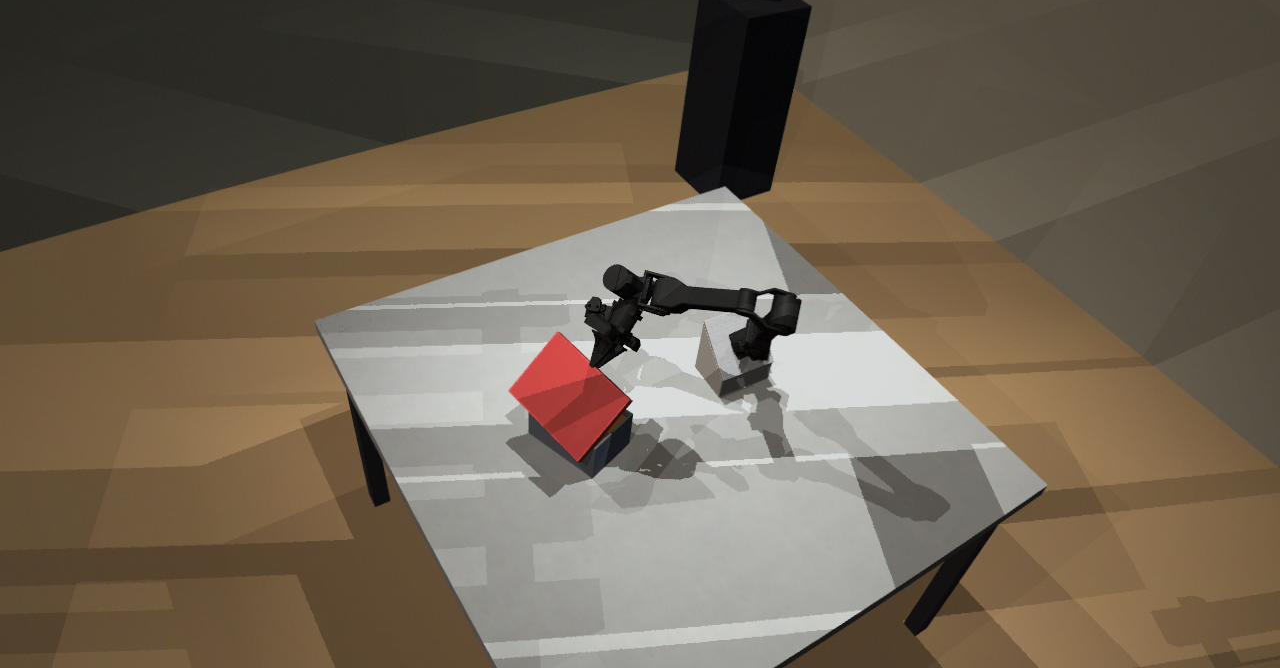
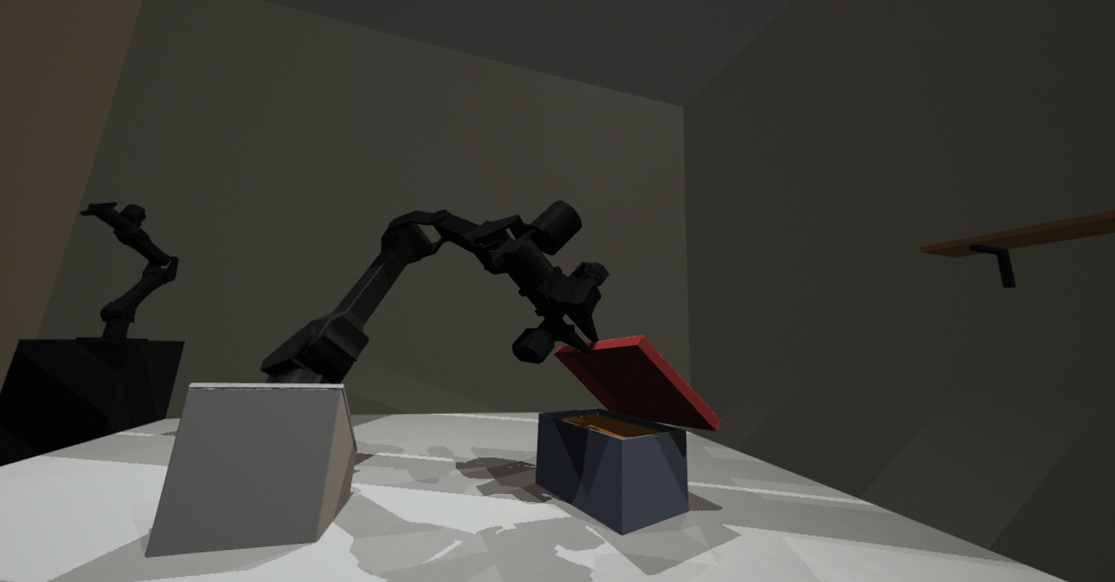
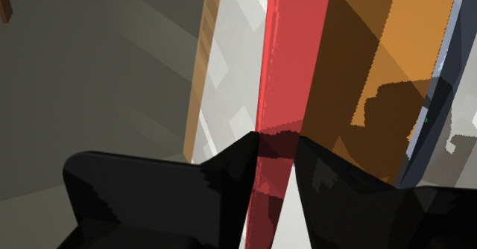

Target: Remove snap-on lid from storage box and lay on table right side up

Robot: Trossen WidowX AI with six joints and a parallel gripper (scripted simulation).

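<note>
Now: gripper tip 60 mm short of the red lid, 10 mm to the right of it and 50 mm above it. From my gripper tip the other things lie so: storage box 30 mm ahead, 10 mm to the left, 160 mm below.
</note>
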